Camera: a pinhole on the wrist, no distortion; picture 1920 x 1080 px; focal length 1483.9 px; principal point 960.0 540.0 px. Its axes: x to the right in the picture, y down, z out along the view. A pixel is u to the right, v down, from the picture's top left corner.
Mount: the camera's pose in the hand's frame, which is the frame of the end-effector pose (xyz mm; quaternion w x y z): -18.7 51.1 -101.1 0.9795 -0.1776 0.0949 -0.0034
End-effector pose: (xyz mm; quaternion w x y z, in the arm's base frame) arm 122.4 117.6 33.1 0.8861 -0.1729 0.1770 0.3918
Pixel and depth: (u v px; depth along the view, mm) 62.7 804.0 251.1
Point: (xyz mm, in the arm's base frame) -69.9 221.5 181.4
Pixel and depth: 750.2 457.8 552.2
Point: 40.6 452.8 371.3
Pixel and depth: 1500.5 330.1 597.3
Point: 266.1 615.8 249.2
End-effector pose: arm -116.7 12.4 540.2 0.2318 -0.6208 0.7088 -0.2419
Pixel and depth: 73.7 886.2 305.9
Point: -158.3 169.7 251.7
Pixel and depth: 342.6 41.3 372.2
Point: 38.8 99.9 256.4
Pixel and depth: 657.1 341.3 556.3
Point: 36.2 31.2 73.5
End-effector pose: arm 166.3 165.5 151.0 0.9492 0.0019 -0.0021 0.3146
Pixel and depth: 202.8 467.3 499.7
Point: -101.8 229.0 564.3
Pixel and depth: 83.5 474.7 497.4
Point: -134.7 208.5 568.2
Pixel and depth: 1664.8 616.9 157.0
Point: 167.5 303.8 178.2
